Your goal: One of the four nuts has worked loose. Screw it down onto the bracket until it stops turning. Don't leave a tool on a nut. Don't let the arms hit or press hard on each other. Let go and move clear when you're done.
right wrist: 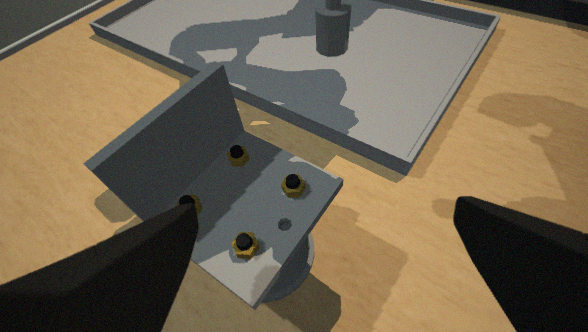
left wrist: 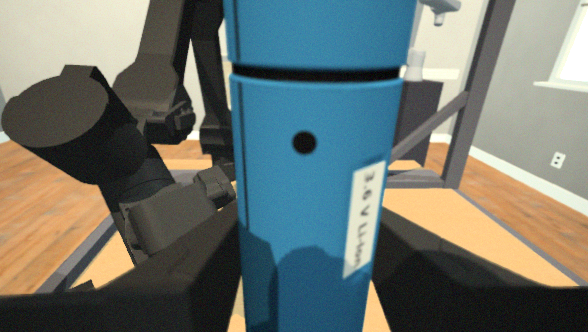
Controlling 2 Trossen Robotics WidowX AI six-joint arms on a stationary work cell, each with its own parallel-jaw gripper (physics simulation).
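Places are measured from the left arm's base along level axes (x back, y left, z down), in millimetres.
Where they show: left gripper, fingertip midpoint: (left wrist: 302, 209); right gripper, fingertip midpoint: (right wrist: 324, 212).
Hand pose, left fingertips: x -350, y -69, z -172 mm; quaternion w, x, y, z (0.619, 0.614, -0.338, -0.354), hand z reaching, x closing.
Things, the pixels of their centre, and the offset from my left fingertips. "spot": a spot on its surface instead.
- blue electric screwdriver at the middle of its body: (left wrist: 302, 299) dx +16, dy +10, dz +24 mm
- tool's grey socket at a spot on its surface: (right wrist: 332, 32) spot: dx +10, dy +7, dz +133 mm
- grey L-shaped bracket at the middle of its body: (right wrist: 233, 178) dx -37, dy -32, dz +173 mm
- back nut at the middle of its body: (right wrist: 238, 156) dx -13, dy -40, dz +188 mm
- front nut at the middle of its body: (right wrist: 245, 245) dx -60, dy -24, dz +188 mm
- left nut at the middle of its body: (right wrist: 189, 206) dx -44, dy -56, dz +188 mm
- shallow grey tray at the middle of its body: (right wrist: 273, 25) dx +225, dy -75, dz +249 mm
- round grey base at a spot on its surface: (right wrist: 300, 275) spot: dx -51, dy -7, dz +252 mm
My left gripper (left wrist: 302, 209) is shut on a blue electric screwdriver (left wrist: 310, 110), which stands upright between its fingers. The tool's grey socket (right wrist: 332, 32) shows at the top of the right wrist view, over the tray and apart from the nuts. The grey L-shaped bracket (right wrist: 215, 235) carries four brass nuts on black-tipped studs: a back nut (right wrist: 239, 159), a right nut (right wrist: 294, 187), a front nut (right wrist: 245, 250) and a left nut (right wrist: 197, 205), partly hidden by a finger. Which nut is loose I cannot tell. My right gripper (right wrist: 324, 212) is open and empty, its fingers spread in front of the bracket.
A shallow grey tray (right wrist: 415, 90) lies on the wooden table behind the bracket. A round grey base (right wrist: 300, 275) shows under the bracket. In the left wrist view the dark right arm (left wrist: 170, 215) stands close on the left, and a grey frame post (left wrist: 462, 120) rises at the right.
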